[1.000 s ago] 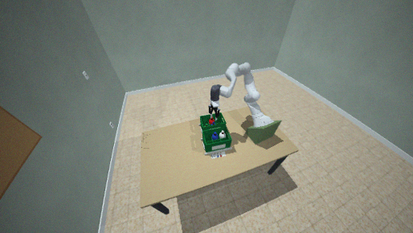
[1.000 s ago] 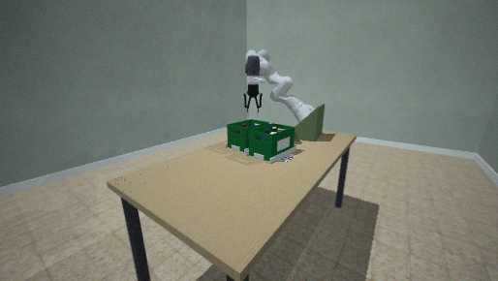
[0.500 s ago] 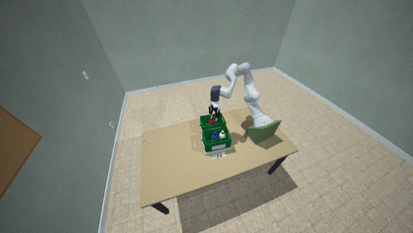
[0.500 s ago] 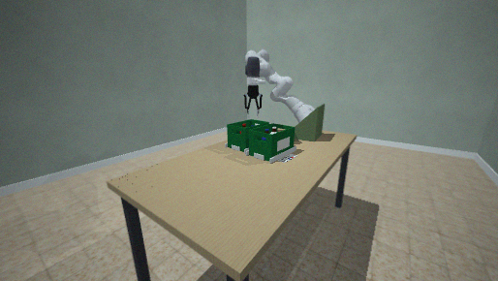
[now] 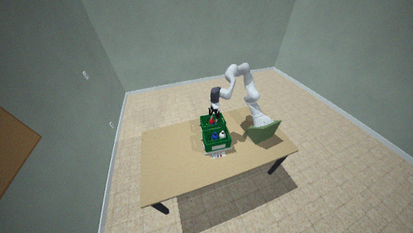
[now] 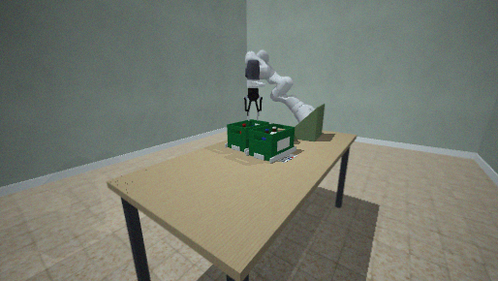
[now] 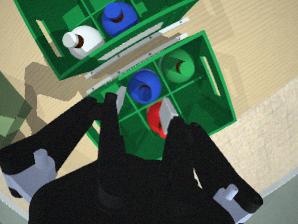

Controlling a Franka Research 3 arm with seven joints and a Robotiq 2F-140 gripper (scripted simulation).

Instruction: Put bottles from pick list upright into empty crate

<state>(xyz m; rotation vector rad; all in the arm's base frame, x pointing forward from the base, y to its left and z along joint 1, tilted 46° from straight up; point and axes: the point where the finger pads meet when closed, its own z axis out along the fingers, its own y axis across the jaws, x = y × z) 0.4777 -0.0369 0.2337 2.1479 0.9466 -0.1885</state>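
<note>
The green-capped bottle is 90 mm ahead of my hand and 140 mm below it. The rest, counted from my hand: blue-capped bottle: 30 mm ahead, 150 mm to the left, 140 mm below; then red-labelled bottle: 90 mm to the right, 140 mm below; then white-capped bottle: 60 mm behind, 150 mm to the left, 140 mm below.
</note>
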